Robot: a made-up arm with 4 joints.
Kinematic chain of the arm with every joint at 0, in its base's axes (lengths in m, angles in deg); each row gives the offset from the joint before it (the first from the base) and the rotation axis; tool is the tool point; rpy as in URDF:
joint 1: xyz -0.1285 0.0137 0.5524 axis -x
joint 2: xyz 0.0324 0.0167 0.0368 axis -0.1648 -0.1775 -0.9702
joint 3: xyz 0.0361 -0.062 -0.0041 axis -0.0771 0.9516 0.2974
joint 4: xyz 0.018 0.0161 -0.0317 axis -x
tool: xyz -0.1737 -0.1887 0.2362 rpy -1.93 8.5 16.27
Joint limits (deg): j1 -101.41..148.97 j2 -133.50..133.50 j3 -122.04..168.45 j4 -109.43..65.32
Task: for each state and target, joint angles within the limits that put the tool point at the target. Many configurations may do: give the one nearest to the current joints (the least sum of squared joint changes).
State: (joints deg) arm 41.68 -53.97 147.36 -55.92
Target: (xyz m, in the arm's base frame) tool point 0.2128 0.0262 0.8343
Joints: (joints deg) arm 55.77 -33.96 153.79 -104.63
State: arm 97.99 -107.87 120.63 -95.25
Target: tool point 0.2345 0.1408 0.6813
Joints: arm 132.77 -89.93 87.08 -109.43
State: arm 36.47 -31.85 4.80 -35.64
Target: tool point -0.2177 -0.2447 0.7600
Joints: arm 30.01 0.70 1.22 -42.72
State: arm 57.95 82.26 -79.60 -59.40
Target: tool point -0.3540 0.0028 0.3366
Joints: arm 38.06 100.32 -58.78 -37.69
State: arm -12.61 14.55 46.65 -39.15
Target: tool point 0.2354 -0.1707 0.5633
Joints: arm -31.49 -18.66 93.96 -18.10
